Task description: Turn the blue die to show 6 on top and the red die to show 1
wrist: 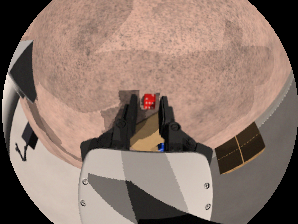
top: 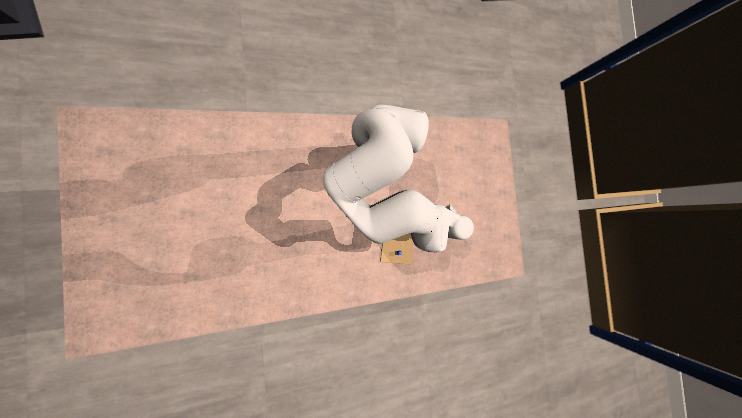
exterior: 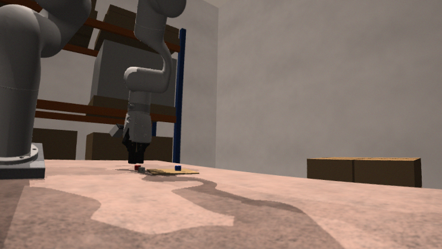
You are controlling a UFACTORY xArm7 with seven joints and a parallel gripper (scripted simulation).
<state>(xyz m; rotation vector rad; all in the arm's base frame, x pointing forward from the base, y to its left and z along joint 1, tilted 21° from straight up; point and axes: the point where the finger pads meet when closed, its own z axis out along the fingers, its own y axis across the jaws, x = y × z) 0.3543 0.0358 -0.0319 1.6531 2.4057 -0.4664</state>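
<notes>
Right now my hand is 1 cm to the left of the red die and 3 cm above it. Round my hand: tan mat: 6 cm ahead, 11 cm to the right, 4 cm below; blue die: 9 cm ahead, 12 cm to the right, 3 cm below; white die: 2 cm behind, 8 cm to the right, 3 cm below.
</notes>
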